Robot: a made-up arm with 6 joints. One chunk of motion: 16 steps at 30 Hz.
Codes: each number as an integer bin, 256 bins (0 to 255) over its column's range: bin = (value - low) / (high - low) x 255, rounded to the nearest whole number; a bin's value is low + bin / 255 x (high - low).
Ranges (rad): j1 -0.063..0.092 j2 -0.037..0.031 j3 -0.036..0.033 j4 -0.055..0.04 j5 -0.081..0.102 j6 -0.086..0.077
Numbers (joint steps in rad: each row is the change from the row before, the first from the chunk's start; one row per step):
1: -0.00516 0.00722 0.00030 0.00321 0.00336 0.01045
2: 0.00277 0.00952 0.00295 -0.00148 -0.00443 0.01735
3: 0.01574 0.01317 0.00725 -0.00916 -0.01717 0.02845
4: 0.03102 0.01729 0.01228 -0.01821 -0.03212 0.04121
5: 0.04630 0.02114 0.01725 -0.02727 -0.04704 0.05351
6: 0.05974 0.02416 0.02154 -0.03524 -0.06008 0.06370
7: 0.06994 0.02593 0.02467 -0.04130 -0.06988 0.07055
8: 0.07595 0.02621 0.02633 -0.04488 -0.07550 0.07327
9: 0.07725 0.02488 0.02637 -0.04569 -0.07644 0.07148
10: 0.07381 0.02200 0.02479 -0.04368 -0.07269 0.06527
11: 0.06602 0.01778 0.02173 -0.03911 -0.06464 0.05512
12: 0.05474 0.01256 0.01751 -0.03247 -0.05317 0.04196
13: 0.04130 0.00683 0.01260 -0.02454 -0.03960 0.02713
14: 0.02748 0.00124 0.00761 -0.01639 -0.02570 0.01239
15: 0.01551 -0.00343 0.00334 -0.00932 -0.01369 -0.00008
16: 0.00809 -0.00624 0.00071 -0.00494 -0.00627 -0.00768
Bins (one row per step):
1: 95 166 134 156 118 151
2: 108 174 144 144 107 162
3: 130 188 160 123 89 179
4: 155 204 178 99 68 199
5: 180 218 197 74 47 218
6: 202 229 213 53 29 234
7: 219 236 224 37 15 245
8: 229 237 230 27 8 249
9: 231 232 230 25 6 246
10: 225 221 225 30 12 237
11: 212 205 213 43 23 221
12: 194 186 198 60 39 200
13: 172 164 180 82 58 177
14: 149 143 161 104 77 154
15: 129 126 145 123 94 134
16: 117 115 136 134 104 123

